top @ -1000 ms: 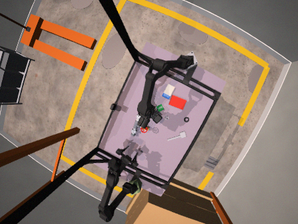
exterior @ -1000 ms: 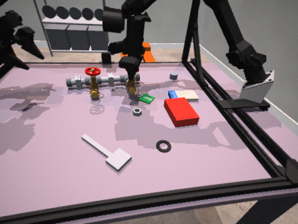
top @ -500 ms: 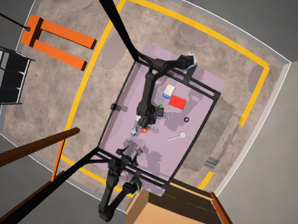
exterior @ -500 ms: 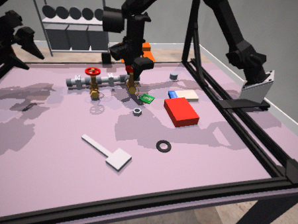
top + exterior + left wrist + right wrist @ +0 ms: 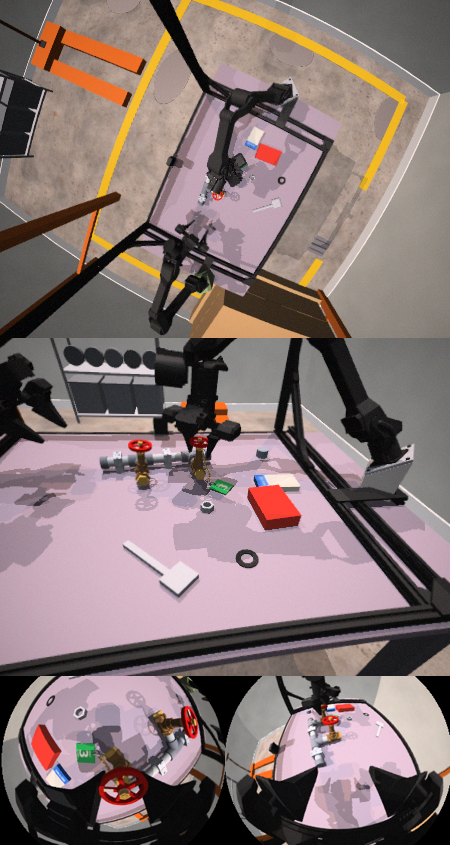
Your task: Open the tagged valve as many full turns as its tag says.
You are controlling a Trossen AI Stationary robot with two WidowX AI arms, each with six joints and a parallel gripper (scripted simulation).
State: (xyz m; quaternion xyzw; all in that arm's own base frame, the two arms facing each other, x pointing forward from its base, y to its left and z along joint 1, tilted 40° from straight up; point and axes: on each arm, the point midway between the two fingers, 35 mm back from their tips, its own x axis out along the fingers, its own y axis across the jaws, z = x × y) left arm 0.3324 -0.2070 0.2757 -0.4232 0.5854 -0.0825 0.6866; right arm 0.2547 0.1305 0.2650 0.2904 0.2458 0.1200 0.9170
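Now: left hand 6 cm short of the green tag, 4 cm to the right of it and 10 cm above it. From my left hand the other things lie so: red block: 17 cm ahead, 14 cm to the left, 8 cm below; grey nut: 15 cm ahead, 1 cm to the right, 9 cm below; flat grey wrench: 30 cm ahead, 12 cm to the right, 9 cm below.
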